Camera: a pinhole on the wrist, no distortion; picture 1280 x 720 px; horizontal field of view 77.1 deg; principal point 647.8 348.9 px. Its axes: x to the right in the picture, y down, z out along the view. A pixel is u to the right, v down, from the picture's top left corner.
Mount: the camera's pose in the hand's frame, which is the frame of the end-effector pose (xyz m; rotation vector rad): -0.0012 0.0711 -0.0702 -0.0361 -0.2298 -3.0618
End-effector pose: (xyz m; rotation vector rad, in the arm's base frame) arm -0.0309 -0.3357 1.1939 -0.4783 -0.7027 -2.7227
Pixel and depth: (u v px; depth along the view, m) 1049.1 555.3 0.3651
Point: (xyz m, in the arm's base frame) 0.2051 -0.1631 1.3933
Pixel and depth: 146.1 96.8 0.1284
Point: -0.0418 -0.4399 1.3199
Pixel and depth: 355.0 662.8 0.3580
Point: -0.0908 -0.2071 1.4964
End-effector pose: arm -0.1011 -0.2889 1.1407 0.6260 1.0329 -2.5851
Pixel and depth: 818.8 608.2 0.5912
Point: -0.1846 -0.6372 1.5670
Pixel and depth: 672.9 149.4 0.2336
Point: -0.0701 -0.5097 1.1493
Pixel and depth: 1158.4 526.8 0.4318
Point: 0.0247 -0.5451 1.5015
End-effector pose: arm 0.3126 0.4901 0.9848 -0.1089 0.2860 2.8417
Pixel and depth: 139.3 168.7 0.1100
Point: 0.2122 0.4056 1.0315
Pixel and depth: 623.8 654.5 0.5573
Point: 0.2650 0.6566 1.4710
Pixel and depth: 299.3 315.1 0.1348
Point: 0.2243 0.4236 1.0565
